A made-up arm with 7 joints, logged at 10 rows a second.
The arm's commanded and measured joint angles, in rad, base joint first. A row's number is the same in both.
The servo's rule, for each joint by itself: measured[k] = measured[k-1] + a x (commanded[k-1-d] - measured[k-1]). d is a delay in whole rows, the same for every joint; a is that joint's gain. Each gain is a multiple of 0.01, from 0.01 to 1. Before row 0 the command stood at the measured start. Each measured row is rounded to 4 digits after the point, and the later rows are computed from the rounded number. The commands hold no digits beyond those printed.
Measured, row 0: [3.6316 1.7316 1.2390 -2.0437 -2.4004 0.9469 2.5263]
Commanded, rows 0 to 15: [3.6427 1.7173 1.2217 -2.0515 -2.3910 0.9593 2.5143]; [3.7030 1.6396 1.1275 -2.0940 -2.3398 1.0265 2.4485]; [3.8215 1.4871 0.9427 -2.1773 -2.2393 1.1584 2.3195]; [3.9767 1.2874 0.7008 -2.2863 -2.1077 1.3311 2.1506]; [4.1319 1.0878 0.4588 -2.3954 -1.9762 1.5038 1.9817]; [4.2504 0.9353 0.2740 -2.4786 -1.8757 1.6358 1.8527]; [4.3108 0.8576 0.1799 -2.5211 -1.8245 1.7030 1.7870]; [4.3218 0.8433 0.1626 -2.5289 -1.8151 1.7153 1.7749]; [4.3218 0.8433 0.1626 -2.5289 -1.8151 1.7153 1.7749]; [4.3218 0.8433 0.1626 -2.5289 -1.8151 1.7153 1.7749]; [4.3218 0.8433 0.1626 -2.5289 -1.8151 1.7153 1.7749]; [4.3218 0.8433 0.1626 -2.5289 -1.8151 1.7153 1.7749]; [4.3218 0.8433 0.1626 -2.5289 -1.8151 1.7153 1.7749]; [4.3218 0.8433 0.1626 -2.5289 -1.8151 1.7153 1.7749]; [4.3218 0.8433 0.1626 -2.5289 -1.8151 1.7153 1.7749]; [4.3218 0.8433 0.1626 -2.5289 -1.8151 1.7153 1.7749]
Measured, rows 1 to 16: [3.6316 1.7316 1.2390 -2.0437 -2.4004 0.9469 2.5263]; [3.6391 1.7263 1.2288 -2.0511 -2.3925 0.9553 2.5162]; [3.6826 1.6942 1.1690 -2.0919 -2.3482 1.0037 2.4593]; [3.7771 1.6176 1.0355 -2.1730 -2.2567 1.1089 2.3419]; [3.9128 1.4954 0.8380 -2.2806 -2.1315 1.2600 2.1812]; [4.0618 1.3446 0.6143 -2.3897 -2.0010 1.4258 2.0136]; [4.1900 1.1932 0.4135 -2.4742 -1.8957 1.5686 1.8784]; [4.2721 1.0690 0.2757 -2.5188 -1.8359 1.6600 1.8016]; [4.3059 0.9855 0.2090 -2.5284 -1.8184 1.6976 1.7792]; [4.3167 0.9329 0.1816 -2.5289 -1.8156 1.7096 1.7756]; [4.3202 0.8997 0.1704 -2.5289 -1.8152 1.7135 1.7750]; [4.3213 0.8788 0.1658 -2.5289 -1.8151 1.7147 1.7749]; [4.3216 0.8657 0.1639 -2.5289 -1.8151 1.7151 1.7749]; [4.3217 0.8574 0.1631 -2.5289 -1.8151 1.7152 1.7749]; [4.3218 0.8522 0.1628 -2.5289 -1.8151 1.7153 1.7749]; [4.3218 0.8489 0.1627 -2.5289 -1.8151 1.7153 1.7749]
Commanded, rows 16 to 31: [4.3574 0.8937 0.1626 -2.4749 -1.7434 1.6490 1.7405]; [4.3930 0.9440 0.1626 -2.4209 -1.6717 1.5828 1.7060]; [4.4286 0.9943 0.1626 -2.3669 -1.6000 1.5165 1.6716]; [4.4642 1.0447 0.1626 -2.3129 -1.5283 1.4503 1.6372]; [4.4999 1.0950 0.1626 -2.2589 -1.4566 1.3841 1.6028]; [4.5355 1.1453 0.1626 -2.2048 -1.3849 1.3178 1.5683]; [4.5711 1.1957 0.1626 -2.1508 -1.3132 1.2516 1.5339]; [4.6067 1.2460 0.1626 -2.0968 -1.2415 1.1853 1.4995]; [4.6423 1.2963 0.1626 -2.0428 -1.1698 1.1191 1.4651]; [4.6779 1.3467 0.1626 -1.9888 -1.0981 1.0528 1.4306]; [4.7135 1.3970 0.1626 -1.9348 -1.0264 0.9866 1.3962]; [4.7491 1.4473 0.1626 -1.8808 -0.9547 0.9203 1.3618]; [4.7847 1.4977 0.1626 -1.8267 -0.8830 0.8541 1.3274]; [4.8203 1.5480 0.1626 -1.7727 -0.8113 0.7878 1.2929]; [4.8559 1.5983 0.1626 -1.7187 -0.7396 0.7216 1.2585]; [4.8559 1.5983 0.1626 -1.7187 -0.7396 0.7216 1.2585]
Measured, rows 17 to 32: [4.3218 0.8468 0.1626 -2.5289 -1.8151 1.7153 1.7749]; [4.3460 0.8642 0.1626 -2.4776 -1.7549 1.6702 1.7460]; [4.3780 0.8937 0.1626 -2.4237 -1.6850 1.6108 1.7124]; [4.4124 0.9309 0.1626 -2.3697 -1.6136 1.5467 1.6781]; [4.4476 0.9730 0.1626 -2.3157 -1.5419 1.4811 1.6437]; [4.4832 1.0181 0.1626 -2.2617 -1.4702 1.4151 1.6093]; [4.5188 1.0652 0.1626 -2.2076 -1.3985 1.3489 1.5749]; [4.5544 1.1135 0.1626 -2.1536 -1.3268 1.2827 1.5405]; [4.5900 1.1625 0.1626 -2.0996 -1.2551 1.2165 1.5061]; [4.6256 1.2120 0.1626 -2.0456 -1.1834 1.1503 1.4717]; [4.6612 1.2618 0.1626 -1.9916 -1.1117 1.0840 1.4372]; [4.6968 1.3118 0.1626 -1.9376 -1.0400 1.0178 1.4028]; [4.7324 1.3619 0.1626 -1.8836 -0.9683 0.9515 1.3684]; [4.7680 1.4121 0.1626 -1.8295 -0.8966 0.8853 1.3340]; [4.8036 1.4624 0.1626 -1.7755 -0.8249 0.8190 1.2995]; [4.8392 1.5127 0.1626 -1.7215 -0.7532 0.7528 1.2651]
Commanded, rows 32 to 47: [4.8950 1.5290 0.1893 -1.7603 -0.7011 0.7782 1.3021]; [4.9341 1.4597 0.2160 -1.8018 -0.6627 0.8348 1.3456]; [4.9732 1.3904 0.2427 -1.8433 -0.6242 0.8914 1.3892]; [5.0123 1.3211 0.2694 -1.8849 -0.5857 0.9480 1.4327]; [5.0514 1.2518 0.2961 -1.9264 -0.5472 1.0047 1.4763]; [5.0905 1.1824 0.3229 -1.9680 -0.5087 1.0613 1.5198]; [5.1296 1.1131 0.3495 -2.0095 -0.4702 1.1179 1.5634]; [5.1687 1.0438 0.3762 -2.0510 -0.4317 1.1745 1.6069]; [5.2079 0.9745 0.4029 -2.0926 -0.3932 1.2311 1.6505]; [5.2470 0.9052 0.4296 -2.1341 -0.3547 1.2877 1.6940]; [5.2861 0.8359 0.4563 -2.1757 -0.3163 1.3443 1.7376]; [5.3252 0.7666 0.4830 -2.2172 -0.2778 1.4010 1.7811]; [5.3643 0.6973 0.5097 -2.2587 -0.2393 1.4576 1.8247]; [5.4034 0.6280 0.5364 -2.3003 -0.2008 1.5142 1.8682]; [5.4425 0.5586 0.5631 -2.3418 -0.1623 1.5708 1.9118]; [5.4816 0.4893 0.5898 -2.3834 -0.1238 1.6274 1.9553]
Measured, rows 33 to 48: [4.8506 1.5444 0.1626 -1.7188 -0.7418 0.7316 1.2596]; [4.8808 1.5387 0.1784 -1.7582 -0.7076 0.7633 1.2953]; [4.9170 1.5095 0.2006 -1.7996 -0.6699 0.8119 1.3376]; [4.9552 1.4654 0.2254 -1.8411 -0.6315 0.8660 1.3809]; [4.9940 1.4120 0.2514 -1.8827 -0.5930 0.9218 1.4244]; [5.0330 1.3527 0.2778 -1.9242 -0.5545 0.9782 1.4680]; [5.0721 1.2897 0.3044 -1.9658 -0.5160 1.0347 1.5115]; [5.1112 1.2244 0.3310 -2.0073 -0.4775 1.0913 1.5551]; [5.1503 1.1576 0.3577 -2.0488 -0.4390 1.1479 1.5986]; [5.1895 1.0899 0.3844 -2.0904 -0.4005 1.2045 1.6422]; [5.2286 1.0216 0.4111 -2.1319 -0.3620 1.2611 1.6857]; [5.2677 0.9529 0.4378 -2.1735 -0.3236 1.3177 1.7293]; [5.3068 0.8840 0.4645 -2.2150 -0.2851 1.3743 1.7728]; [5.3459 0.8149 0.4912 -2.2565 -0.2466 1.4309 1.8164]; [5.3850 0.7457 0.5179 -2.2981 -0.2081 1.4875 1.8599]; [5.4241 0.6765 0.5446 -2.3396 -0.1696 1.5441 1.9035]
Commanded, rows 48 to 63: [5.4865 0.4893 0.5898 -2.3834 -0.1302 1.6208 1.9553]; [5.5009 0.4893 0.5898 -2.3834 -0.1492 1.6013 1.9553]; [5.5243 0.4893 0.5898 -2.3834 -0.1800 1.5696 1.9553]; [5.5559 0.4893 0.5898 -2.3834 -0.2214 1.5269 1.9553]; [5.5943 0.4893 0.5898 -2.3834 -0.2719 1.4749 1.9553]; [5.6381 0.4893 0.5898 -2.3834 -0.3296 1.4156 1.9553]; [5.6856 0.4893 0.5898 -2.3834 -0.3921 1.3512 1.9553]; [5.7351 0.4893 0.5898 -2.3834 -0.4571 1.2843 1.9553]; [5.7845 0.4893 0.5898 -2.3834 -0.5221 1.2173 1.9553]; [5.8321 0.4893 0.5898 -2.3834 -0.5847 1.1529 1.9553]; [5.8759 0.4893 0.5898 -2.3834 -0.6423 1.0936 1.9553]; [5.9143 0.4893 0.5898 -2.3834 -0.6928 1.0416 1.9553]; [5.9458 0.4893 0.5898 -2.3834 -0.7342 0.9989 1.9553]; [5.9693 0.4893 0.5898 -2.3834 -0.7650 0.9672 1.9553]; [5.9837 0.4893 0.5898 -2.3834 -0.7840 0.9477 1.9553]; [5.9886 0.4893 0.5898 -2.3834 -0.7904 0.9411 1.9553]
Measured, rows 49 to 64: [5.4632 0.6072 0.5713 -2.3812 -0.1311 1.6007 1.9470]; [5.4790 0.5636 0.5822 -2.3833 -0.1303 1.6144 1.9540]; [5.4939 0.5361 0.5867 -2.3834 -0.1462 1.6055 1.9551]; [5.5146 0.5188 0.5885 -2.3834 -0.1746 1.5811 1.9553]; [5.5427 0.5079 0.5893 -2.3834 -0.2139 1.5442 1.9553]; [5.5778 0.5010 0.5896 -2.3834 -0.2626 1.4971 1.9553]; [5.6188 0.4967 0.5897 -2.3834 -0.3189 1.4417 1.9553]; [5.6642 0.4940 0.5898 -2.3834 -0.3804 1.3802 1.9553]; [5.7124 0.4923 0.5898 -2.3834 -0.4448 1.3150 1.9553]; [5.7614 0.4912 0.5898 -2.3834 -0.5097 1.2486 1.9553]; [5.8095 0.4905 0.5898 -2.3834 -0.5727 1.1835 1.9553]; [5.8547 0.4901 0.5898 -2.3834 -0.6312 1.1224 1.9553]; [5.8952 0.4898 0.5898 -2.3834 -0.6829 1.0675 1.9553]; [5.9296 0.4896 0.5898 -2.3834 -0.7260 1.0209 1.9553]; [5.9566 0.4895 0.5898 -2.3834 -0.7588 0.9844 1.9553]; [5.9750 0.4894 0.5898 -2.3834 -0.7800 0.9594 1.9553]
